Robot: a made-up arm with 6 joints. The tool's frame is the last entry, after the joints.
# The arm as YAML. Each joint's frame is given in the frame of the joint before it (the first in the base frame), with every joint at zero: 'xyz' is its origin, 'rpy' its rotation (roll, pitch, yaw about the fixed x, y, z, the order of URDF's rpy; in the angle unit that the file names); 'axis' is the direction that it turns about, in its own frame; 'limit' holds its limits. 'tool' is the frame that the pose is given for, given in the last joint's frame.
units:
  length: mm
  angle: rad
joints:
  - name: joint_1
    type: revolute
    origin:
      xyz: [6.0, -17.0, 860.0]
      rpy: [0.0, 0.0, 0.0]
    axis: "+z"
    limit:
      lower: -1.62
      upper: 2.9
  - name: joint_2
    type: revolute
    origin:
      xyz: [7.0, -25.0, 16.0]
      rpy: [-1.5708, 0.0, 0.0]
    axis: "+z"
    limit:
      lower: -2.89
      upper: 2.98
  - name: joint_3
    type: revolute
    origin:
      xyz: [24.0, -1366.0, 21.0]
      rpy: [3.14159, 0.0, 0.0]
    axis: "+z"
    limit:
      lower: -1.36
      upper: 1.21
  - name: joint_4
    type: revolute
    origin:
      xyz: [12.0, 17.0, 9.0]
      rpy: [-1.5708, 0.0, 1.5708]
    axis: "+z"
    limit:
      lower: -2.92
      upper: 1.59
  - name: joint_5
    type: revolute
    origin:
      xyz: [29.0, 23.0, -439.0]
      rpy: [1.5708, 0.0, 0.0]
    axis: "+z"
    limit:
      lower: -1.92
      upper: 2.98
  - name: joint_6
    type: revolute
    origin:
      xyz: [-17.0, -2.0, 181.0]
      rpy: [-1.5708, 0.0, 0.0]
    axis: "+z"
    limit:
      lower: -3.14
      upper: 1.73
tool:
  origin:
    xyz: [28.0, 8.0, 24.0]
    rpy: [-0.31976, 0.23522, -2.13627]
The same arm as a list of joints. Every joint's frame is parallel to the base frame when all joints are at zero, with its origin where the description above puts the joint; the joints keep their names.
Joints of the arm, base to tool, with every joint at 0 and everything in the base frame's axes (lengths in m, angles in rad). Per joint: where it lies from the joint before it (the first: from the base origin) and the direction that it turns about. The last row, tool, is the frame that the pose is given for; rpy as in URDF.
joint_1: axis 0 0 1 offset 0.0060 -0.0170 0.8600
joint_2: axis 0 1 0 offset 0.0070 -0.0250 0.0160
joint_3: axis 0 -1 0 offset 0.0240 0.0210 1.3660
joint_4: axis -1 0 0 offset 0.0120 -0.0090 0.0170
joint_5: axis 0 -1 0 offset 0.4390 0.0230 0.0290
joint_6: axis -1 0 0 offset 0.0020 -0.1810 -0.0170
tool: offset -0.0240 0.0080 0.0280 rpy 1.3979 0.5481 -1.2942
Joint limits (rad, base to tool): -1.6200..2.9000 -2.8900..2.9800 -1.3600..1.2100 -2.9200..1.5900 -1.9200..2.9800 -3.1400..1.7300

